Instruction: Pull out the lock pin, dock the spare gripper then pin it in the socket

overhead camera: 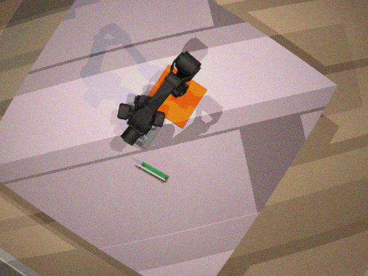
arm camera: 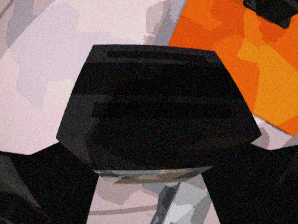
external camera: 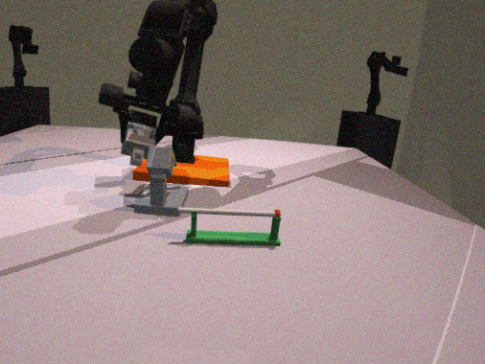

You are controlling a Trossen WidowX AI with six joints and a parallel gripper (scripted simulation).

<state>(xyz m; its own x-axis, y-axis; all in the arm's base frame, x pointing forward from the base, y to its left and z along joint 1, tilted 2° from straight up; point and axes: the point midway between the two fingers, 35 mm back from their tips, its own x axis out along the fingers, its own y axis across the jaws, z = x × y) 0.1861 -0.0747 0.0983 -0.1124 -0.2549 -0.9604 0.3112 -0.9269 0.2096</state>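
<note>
My gripper tip is now 90 mm short of the grey mount, 70 mm to the right of it and 30 mm above it. The rest, counted from my gripper tip: green rack 210 mm ahead, 190 mm to the left, 60 mm below; spare gripper 10 mm ahead, 10 mm to the left, 10 mm above.
</note>
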